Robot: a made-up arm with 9 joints. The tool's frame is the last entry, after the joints. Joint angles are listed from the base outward. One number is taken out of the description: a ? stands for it. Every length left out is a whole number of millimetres.
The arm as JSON. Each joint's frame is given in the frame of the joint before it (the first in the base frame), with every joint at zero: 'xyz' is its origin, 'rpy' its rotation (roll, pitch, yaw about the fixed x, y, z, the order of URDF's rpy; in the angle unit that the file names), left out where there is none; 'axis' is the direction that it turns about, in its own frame. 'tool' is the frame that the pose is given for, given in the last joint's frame.
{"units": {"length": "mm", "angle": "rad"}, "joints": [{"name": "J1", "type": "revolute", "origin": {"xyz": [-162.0, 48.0, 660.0], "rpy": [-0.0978, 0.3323, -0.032]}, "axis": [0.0, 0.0, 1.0]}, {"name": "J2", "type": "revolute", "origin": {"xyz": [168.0, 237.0, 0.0], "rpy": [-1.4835, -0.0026, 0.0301]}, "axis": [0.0, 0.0, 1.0]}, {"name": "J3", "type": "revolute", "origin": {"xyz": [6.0, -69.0, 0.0], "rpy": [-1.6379, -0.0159, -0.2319]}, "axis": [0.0, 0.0, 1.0]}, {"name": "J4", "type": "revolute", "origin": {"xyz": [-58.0, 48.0, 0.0], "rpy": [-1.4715, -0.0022, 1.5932]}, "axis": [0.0, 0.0, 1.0]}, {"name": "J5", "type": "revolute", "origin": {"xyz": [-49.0, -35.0, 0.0], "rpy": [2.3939, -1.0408, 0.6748]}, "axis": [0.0, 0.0, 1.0]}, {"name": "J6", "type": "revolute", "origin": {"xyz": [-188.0, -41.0, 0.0], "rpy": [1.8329, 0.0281, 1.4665]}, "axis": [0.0, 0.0, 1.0]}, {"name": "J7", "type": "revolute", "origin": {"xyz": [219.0, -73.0, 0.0], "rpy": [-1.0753, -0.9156, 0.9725]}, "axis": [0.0, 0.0, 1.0]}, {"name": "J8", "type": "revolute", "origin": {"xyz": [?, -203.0, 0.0], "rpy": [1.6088, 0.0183, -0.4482]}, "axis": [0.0, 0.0, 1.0]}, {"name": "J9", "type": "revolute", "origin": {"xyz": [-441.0, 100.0, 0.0], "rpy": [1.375, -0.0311, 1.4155]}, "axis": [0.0, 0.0, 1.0]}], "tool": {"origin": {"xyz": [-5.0, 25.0, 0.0], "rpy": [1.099, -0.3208, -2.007]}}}
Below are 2 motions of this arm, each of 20 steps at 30 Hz.
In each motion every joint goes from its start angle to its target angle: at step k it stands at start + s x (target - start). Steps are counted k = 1, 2, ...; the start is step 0. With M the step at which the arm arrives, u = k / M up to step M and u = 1 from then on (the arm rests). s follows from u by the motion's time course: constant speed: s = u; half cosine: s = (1 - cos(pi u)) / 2; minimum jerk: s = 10 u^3 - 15 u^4 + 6 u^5.
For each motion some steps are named. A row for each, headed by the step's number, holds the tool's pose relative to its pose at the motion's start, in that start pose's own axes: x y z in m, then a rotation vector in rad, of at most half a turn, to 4 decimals.
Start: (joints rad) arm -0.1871 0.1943 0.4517 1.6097 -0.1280 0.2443 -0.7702 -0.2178 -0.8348
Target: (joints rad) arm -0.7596 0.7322 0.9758 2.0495 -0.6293 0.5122 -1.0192 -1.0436 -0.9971
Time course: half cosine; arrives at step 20
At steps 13, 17, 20:
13: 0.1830 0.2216 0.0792 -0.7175 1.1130 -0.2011
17: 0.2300 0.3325 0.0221 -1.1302 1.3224 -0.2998
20: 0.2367 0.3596 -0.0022 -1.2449 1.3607 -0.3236

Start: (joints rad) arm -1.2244 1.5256 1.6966 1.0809 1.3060 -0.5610 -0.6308 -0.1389 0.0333
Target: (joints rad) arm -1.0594 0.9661 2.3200 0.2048 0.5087 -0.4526 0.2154 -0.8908 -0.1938
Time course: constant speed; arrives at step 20
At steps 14, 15, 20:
14: -0.0005 0.0366 -0.2676 0.6808 -0.4369 0.0289
15: 0.0048 0.0461 -0.2839 0.7218 -0.4690 0.0311
20: 0.0411 0.1065 -0.3572 0.9280 -0.6396 0.0348

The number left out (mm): 176.0
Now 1 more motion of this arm.
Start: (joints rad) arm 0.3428 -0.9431 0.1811 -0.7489 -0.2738 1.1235 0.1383 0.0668 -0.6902
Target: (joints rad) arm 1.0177 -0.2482 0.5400 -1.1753 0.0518 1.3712 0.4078 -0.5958 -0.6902
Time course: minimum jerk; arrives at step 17
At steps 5, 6, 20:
5: -0.0954 0.0496 -0.0255 0.0038 -0.1117 -0.1781
6: -0.1387 0.0806 -0.0447 0.0106 -0.1733 -0.2678
20: -0.2826 0.3771 -0.2685 0.1485 -0.7095 -0.8398

